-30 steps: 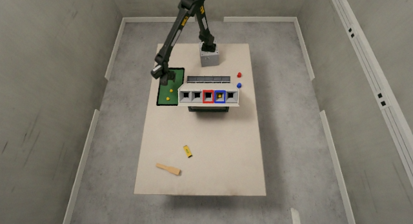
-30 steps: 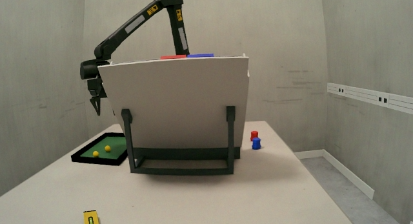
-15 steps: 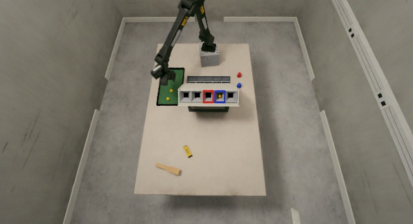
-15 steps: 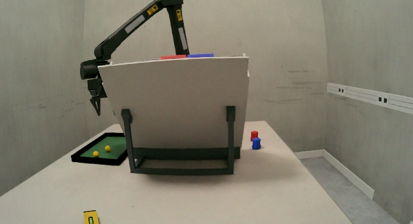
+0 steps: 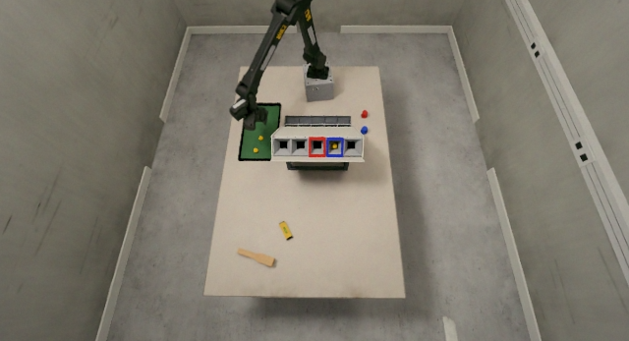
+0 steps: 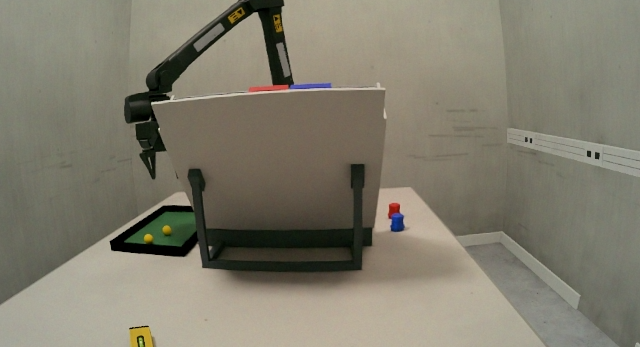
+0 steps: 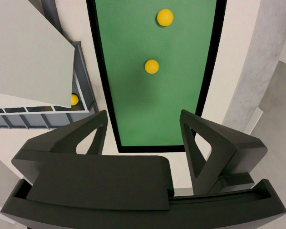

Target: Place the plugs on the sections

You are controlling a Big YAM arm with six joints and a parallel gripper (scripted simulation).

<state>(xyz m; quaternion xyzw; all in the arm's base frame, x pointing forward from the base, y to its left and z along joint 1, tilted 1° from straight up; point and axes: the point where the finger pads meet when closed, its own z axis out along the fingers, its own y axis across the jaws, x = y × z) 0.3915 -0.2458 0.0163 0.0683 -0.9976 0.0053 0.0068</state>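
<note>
The green marble tray is 4 cm behind my hand, 3 cm to the right of it and 15 cm below it. The rest, counted from my hand: blue band 16 cm ahead, 42 cm to the left, 16 cm above; then cover 2 cm ahead, 32 cm to the left, 5 cm above; then red band 17 cm ahead, 34 cm to the left, 16 cm above.
</note>
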